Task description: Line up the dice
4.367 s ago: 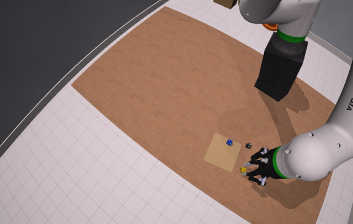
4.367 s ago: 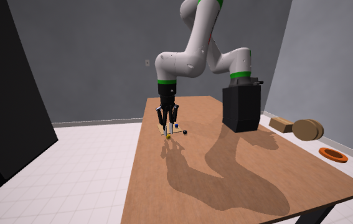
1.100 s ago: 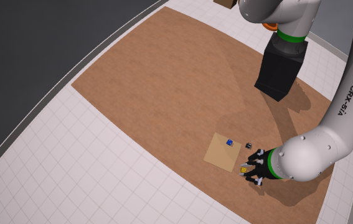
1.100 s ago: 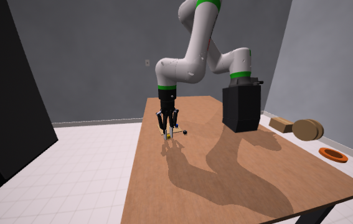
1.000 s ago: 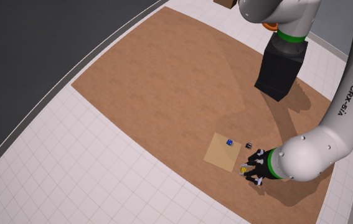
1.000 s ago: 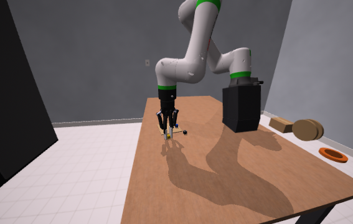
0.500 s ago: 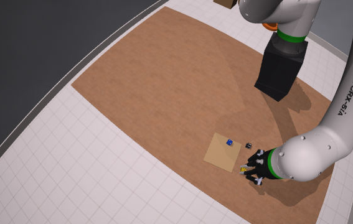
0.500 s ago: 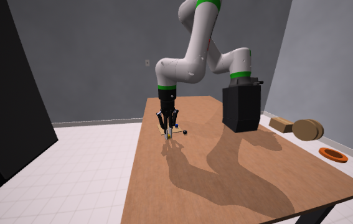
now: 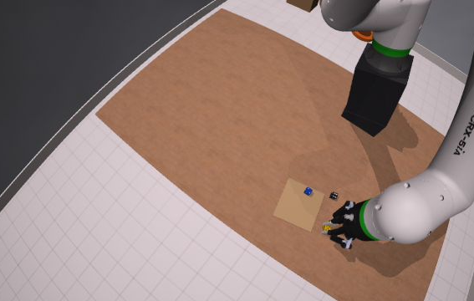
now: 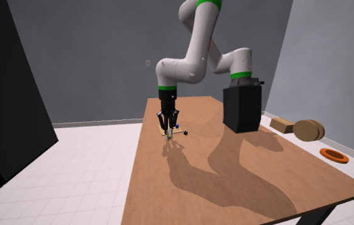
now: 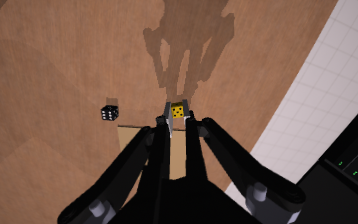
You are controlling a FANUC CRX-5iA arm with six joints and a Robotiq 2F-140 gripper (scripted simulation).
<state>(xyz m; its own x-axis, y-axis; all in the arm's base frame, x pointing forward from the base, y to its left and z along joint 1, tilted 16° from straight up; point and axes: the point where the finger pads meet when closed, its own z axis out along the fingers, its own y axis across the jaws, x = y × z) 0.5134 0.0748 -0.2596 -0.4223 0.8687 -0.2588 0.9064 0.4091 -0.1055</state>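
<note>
Now: hand 1 cm past the tan mat, 12 cm to the left of it and 3 cm above it. Round my hand: blue die (7 cm behind, 12 cm to the right, 2 cm below); then yellow die (2 cm below); then black die (11 cm behind, 4 cm to the right, 2 cm below).
</note>
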